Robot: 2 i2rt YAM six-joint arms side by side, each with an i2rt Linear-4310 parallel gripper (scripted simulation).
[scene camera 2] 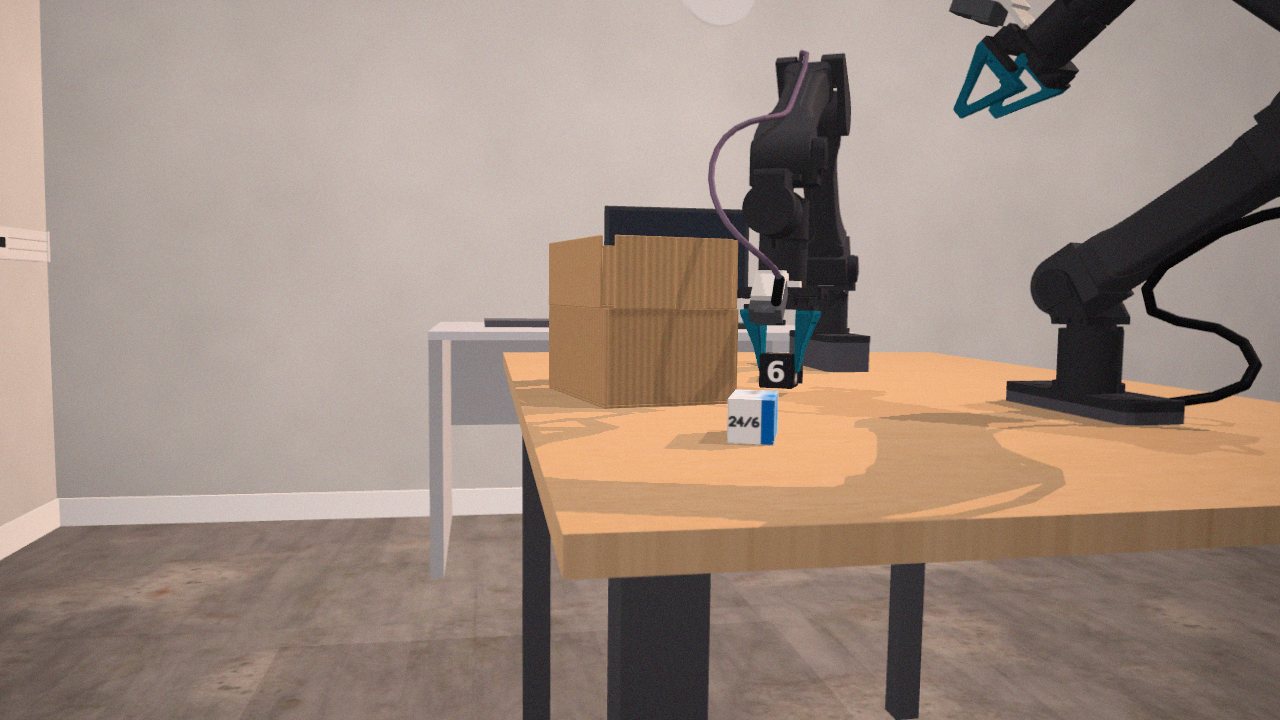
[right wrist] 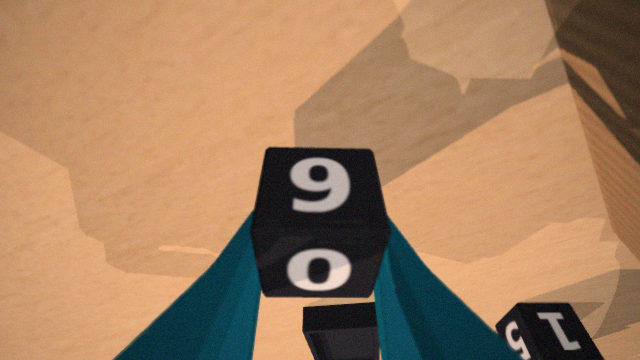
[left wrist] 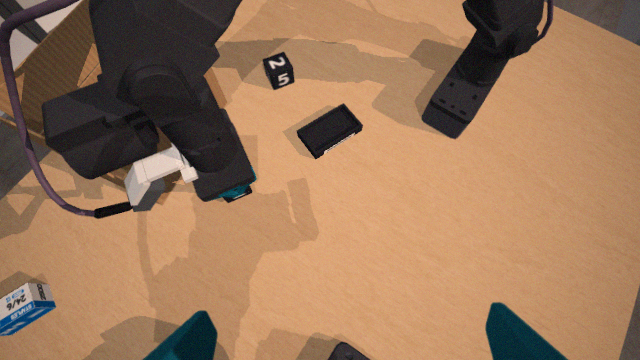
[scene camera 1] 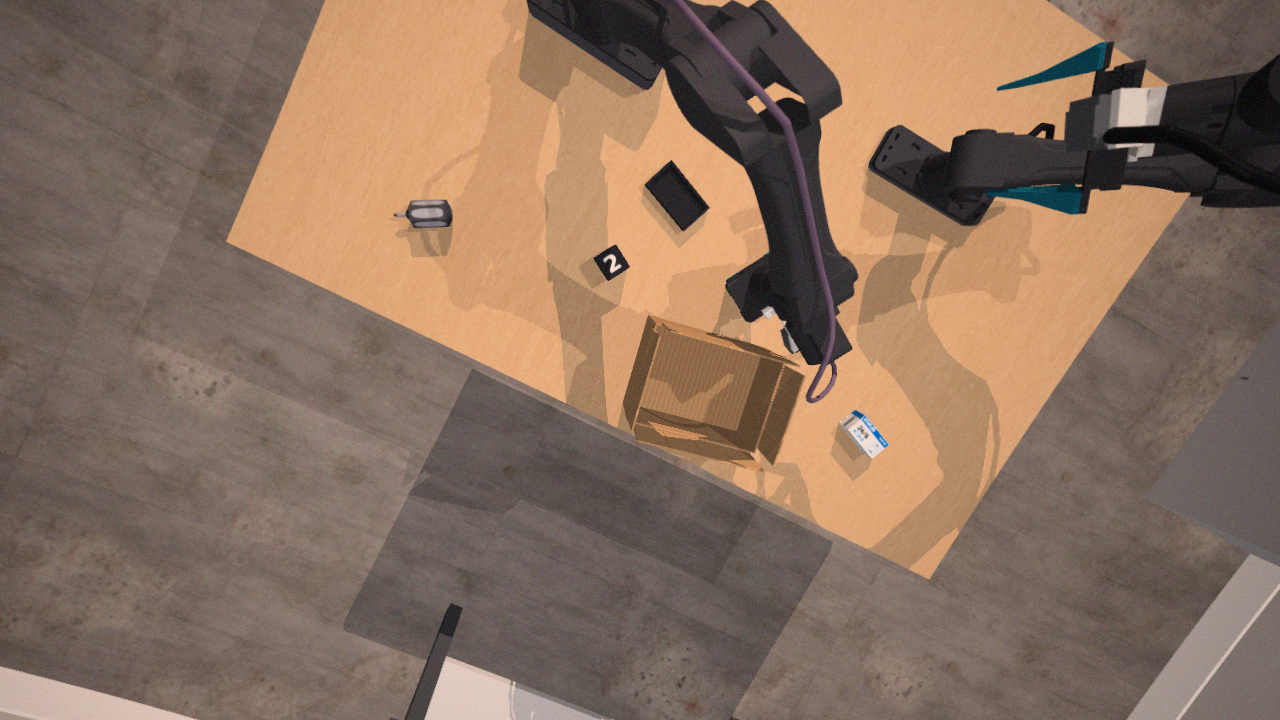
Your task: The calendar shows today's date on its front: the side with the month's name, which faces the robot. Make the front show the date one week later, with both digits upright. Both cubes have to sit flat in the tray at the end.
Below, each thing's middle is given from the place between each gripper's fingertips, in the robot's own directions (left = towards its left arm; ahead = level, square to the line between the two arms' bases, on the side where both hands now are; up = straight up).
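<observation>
Black calendar tray (scene camera 1: 669,186): 20 mm below my right hand (scene camera 1: 748,282), 150 mm to the right of it, 80 mm behind it. Staples box (scene camera 2: 752,416), from my right hand: 20 mm below, 290 mm to the left, 170 mm ahead.
My left gripper (scene camera 1: 991,142): 320 mm above the black calendar tray, 120 mm short of it, 240 mm to the left of it. Staples box, from my left hand: 310 mm below, 360 mm ahead, 190 mm to the left.
</observation>
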